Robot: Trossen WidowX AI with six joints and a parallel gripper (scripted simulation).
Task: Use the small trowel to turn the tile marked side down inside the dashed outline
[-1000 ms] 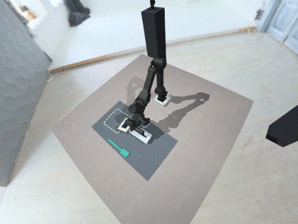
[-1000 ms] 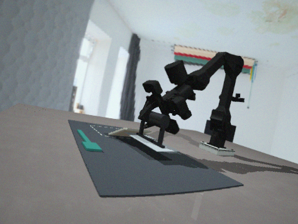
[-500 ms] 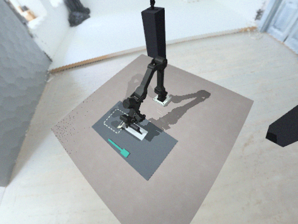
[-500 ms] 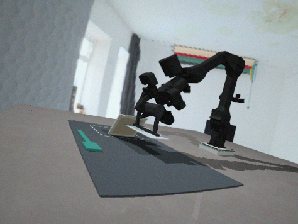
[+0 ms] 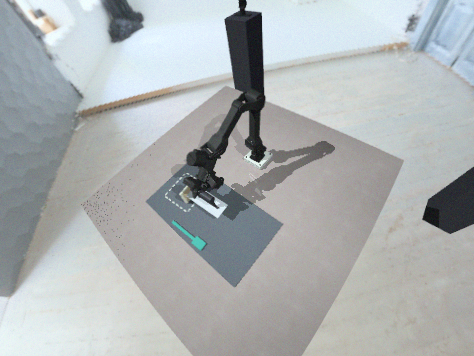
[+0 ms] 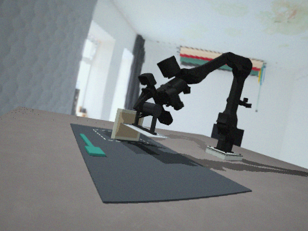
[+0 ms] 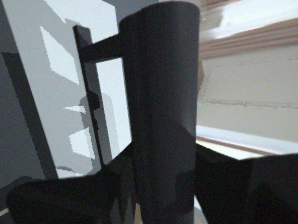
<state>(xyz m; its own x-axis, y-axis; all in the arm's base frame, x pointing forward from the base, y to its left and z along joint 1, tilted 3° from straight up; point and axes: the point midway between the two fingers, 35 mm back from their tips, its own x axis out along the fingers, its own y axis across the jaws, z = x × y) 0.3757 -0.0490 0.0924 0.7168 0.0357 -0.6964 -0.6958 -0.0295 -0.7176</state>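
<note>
The cream tile is 9 cm to the right of my gripper tip, 5 cm below it and 2 cm behind it. From my gripper tip the other things lie so: teal trowel: 14 cm ahead, 11 cm below, 5 cm to the left; then dark mat: 13 cm below, 4 cm to the left.
</note>
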